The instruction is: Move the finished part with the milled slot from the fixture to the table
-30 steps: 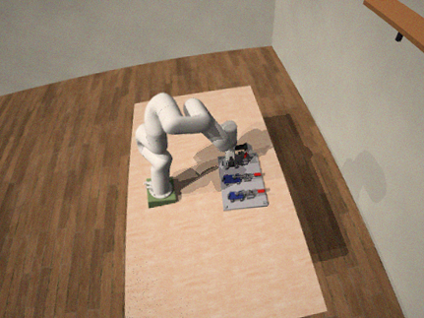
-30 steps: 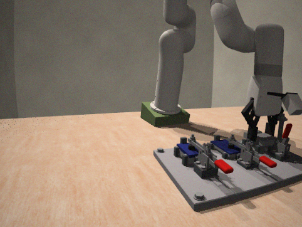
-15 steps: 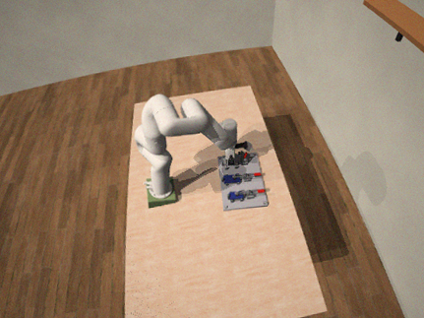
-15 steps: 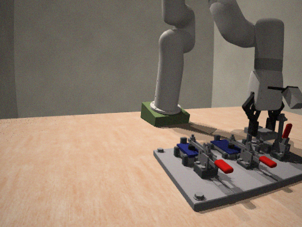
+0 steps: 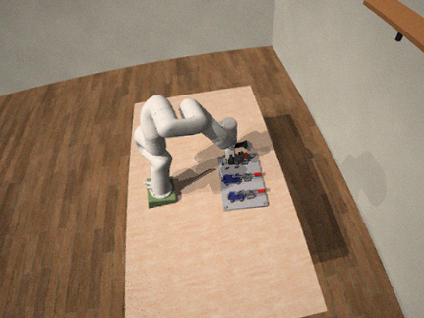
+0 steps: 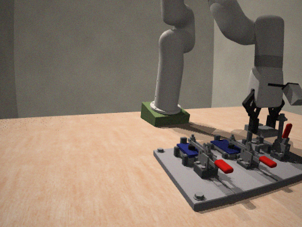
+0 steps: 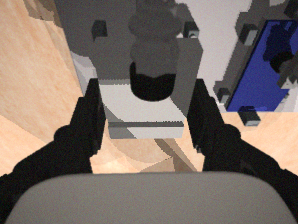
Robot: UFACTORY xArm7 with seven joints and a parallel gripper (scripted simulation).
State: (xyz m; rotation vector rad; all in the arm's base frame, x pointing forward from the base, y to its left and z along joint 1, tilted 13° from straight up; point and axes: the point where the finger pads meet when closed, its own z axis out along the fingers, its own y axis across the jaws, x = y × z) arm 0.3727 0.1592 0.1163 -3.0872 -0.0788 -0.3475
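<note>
Right now my hand is 10 mm past the grey finished part and 10 mm above it. Round my hand: blue blank: 110 mm to the right, 50 mm below; then grey fixture plate: 110 mm to the right, 70 mm below, 50 mm ahead.
</note>
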